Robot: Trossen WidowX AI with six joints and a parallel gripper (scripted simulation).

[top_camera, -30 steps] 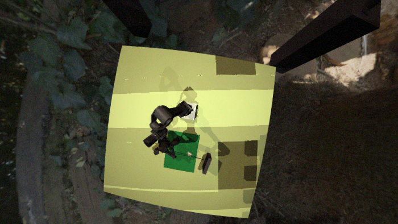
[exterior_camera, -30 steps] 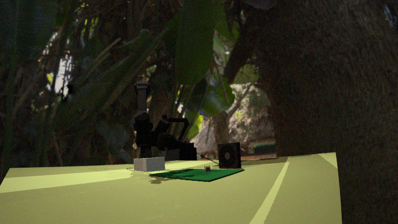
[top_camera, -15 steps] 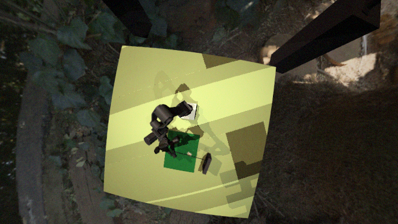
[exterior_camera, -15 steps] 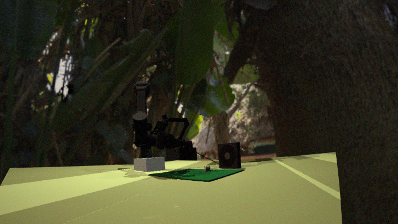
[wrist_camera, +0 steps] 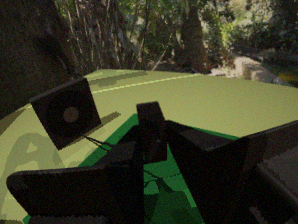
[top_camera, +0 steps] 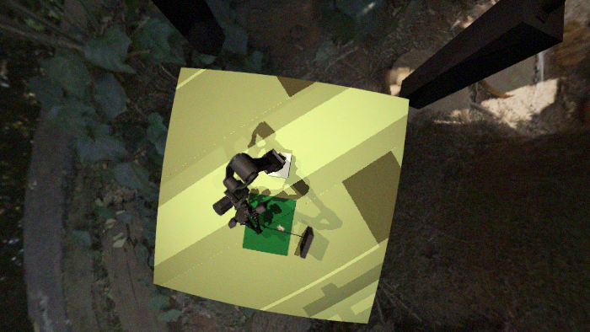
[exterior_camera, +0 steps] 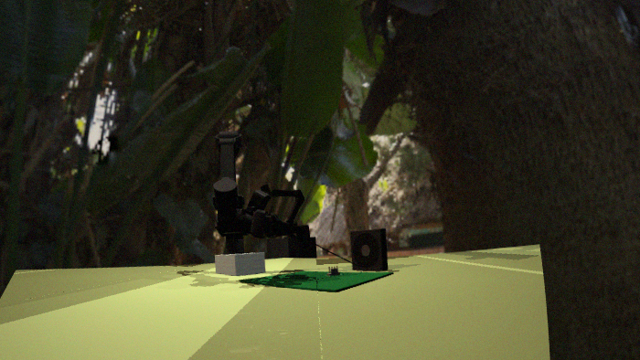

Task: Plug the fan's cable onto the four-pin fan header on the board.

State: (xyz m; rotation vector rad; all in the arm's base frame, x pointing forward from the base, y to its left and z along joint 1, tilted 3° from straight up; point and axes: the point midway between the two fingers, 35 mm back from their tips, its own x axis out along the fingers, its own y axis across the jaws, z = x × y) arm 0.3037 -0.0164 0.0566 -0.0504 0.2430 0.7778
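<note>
My gripper tip is now 1 cm short of the green board, 3 cm to the right of it and 14 cm above it. The rest, counted from my gripper tip: dark plug: 1 cm below; four-pin header: 1 cm ahead, 10 cm to the left, 13 cm below; black fan: 2 cm ahead, 23 cm to the left, 7 cm below.
</note>
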